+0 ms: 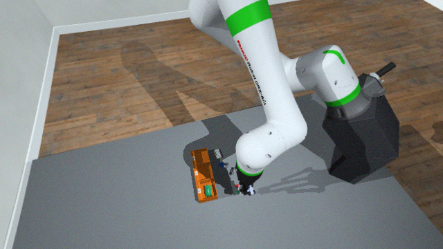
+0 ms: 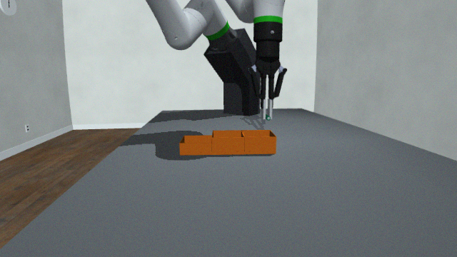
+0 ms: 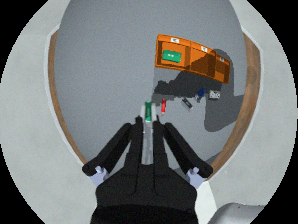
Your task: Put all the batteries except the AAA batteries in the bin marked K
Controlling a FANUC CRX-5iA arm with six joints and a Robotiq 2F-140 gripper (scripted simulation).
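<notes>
Right now my hand is 12 cm short of the green block, 9 cm to the left of it and 8 cm above it. Round my hand: red battery (2 cm behind, 4 cm to the right, 9 cm below); then dark battery (2 cm behind, 12 cm to the right, 9 cm below); then green battery (3 cm below).
</notes>
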